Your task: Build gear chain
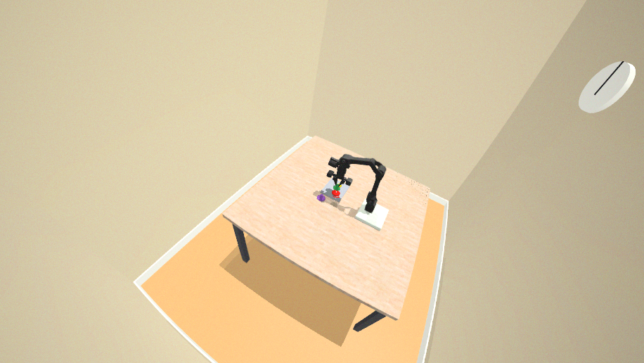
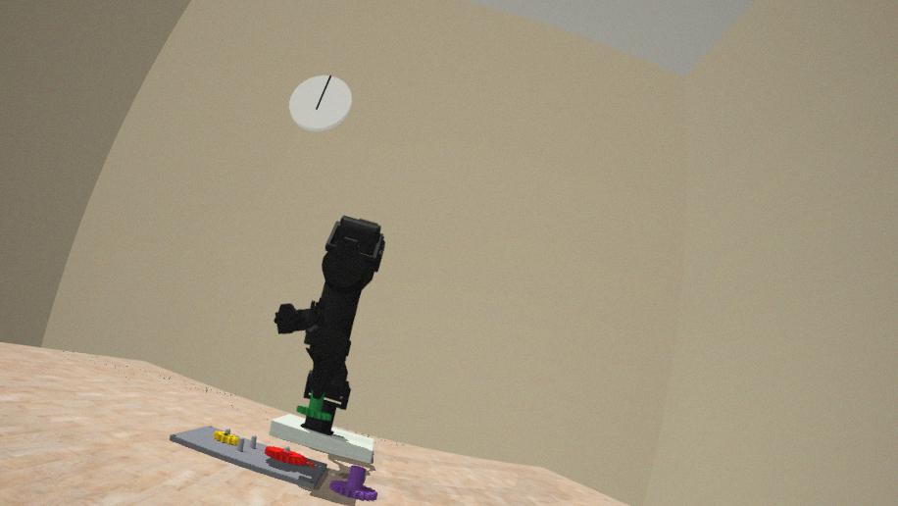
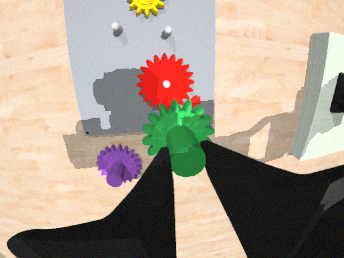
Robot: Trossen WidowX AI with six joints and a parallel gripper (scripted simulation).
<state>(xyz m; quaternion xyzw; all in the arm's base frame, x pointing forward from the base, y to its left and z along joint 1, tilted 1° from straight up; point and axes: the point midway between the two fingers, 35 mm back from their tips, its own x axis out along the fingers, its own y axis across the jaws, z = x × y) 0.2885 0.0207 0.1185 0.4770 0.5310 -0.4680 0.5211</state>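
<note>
Now: the yellow gear 120 mm to the right of my gripper tip, 100 mm below it and 20 mm ahead of it. The rest, counted from my gripper tip: purple gear 100 mm below, 90 mm to the left, 70 mm ahead; red gear 100 mm below, 30 mm to the right; green gear 10 mm below.
</note>
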